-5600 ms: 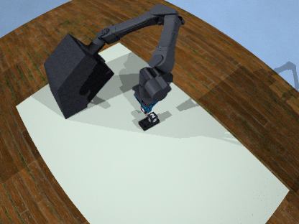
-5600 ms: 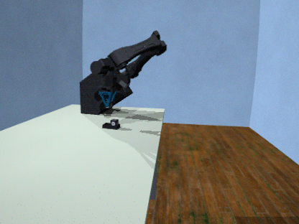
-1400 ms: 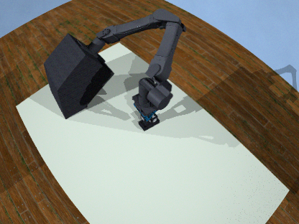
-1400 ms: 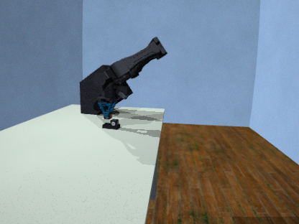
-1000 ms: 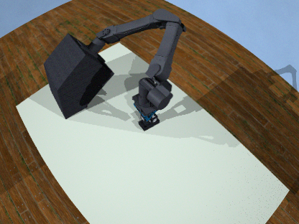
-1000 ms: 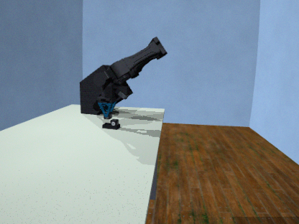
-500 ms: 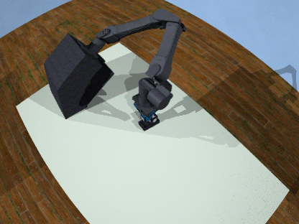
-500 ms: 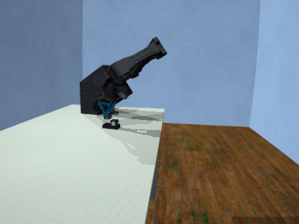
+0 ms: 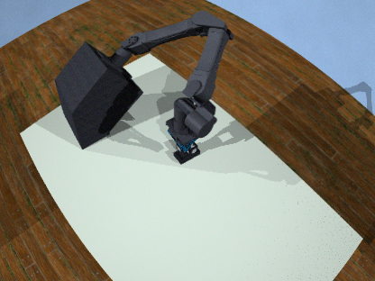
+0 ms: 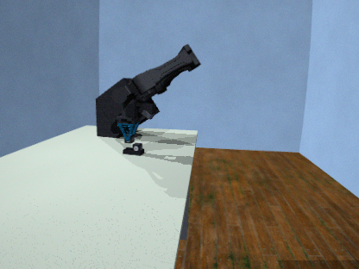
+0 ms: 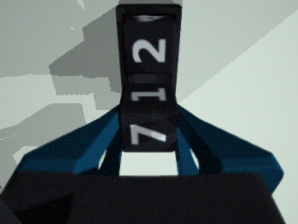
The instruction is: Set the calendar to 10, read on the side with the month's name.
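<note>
My hand is 20 mm to the right of the black tray and 50 mm above it.
</note>
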